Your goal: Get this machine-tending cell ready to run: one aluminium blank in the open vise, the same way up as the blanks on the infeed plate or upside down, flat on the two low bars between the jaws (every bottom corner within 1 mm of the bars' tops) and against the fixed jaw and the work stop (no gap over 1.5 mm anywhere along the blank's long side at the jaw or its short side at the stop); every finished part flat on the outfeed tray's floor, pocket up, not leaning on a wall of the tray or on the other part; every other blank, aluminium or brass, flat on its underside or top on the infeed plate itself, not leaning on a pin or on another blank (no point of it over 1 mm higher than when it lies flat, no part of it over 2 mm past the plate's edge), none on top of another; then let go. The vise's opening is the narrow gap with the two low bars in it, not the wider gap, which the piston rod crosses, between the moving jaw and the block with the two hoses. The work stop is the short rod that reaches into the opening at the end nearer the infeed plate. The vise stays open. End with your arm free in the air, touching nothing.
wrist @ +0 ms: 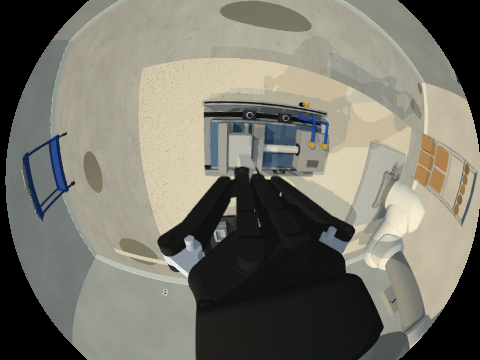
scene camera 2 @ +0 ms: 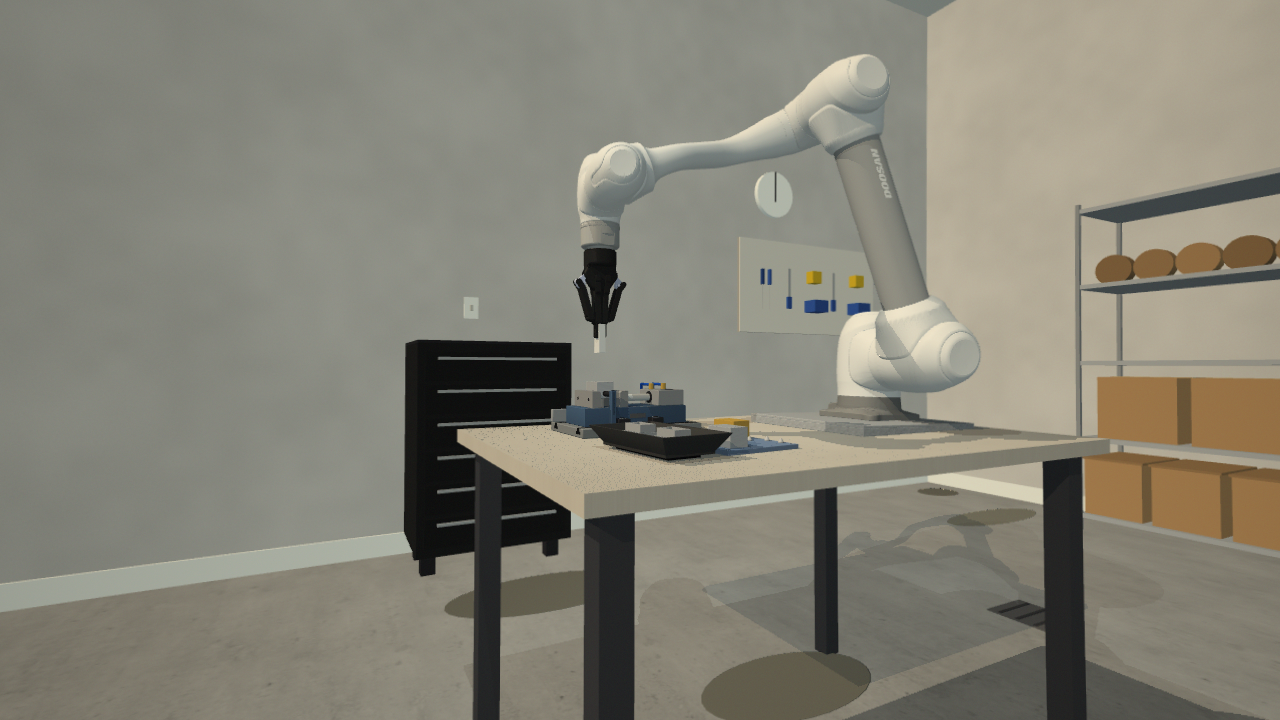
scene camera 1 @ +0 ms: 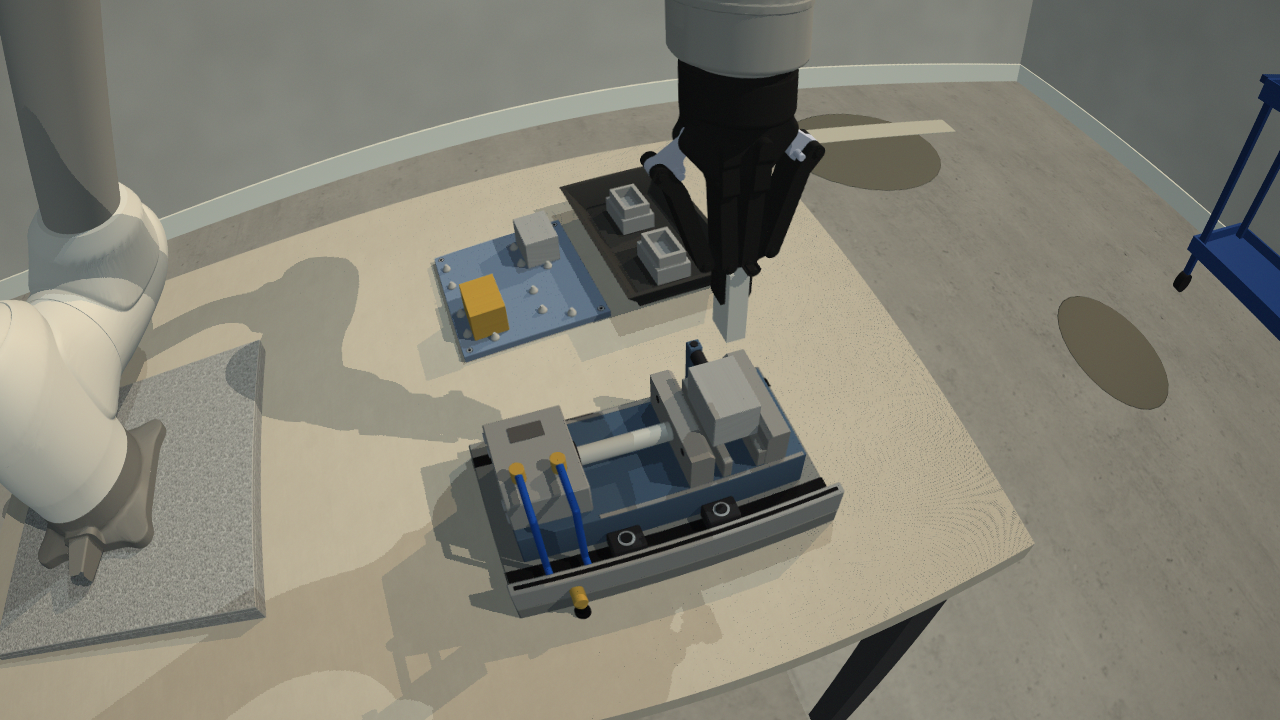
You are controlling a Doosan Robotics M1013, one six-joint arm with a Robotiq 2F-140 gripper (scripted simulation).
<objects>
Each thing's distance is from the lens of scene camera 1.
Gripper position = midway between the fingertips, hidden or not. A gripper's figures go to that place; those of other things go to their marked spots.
my gripper [scene camera 1: 728,328]: 60 cm
aluminium blank [scene camera 1: 728,409]: 63 cm
brass blank [scene camera 1: 485,310]: 84 cm
The marked spots on the aluminium blank and the brass blank are 32 cm apart.
</objects>
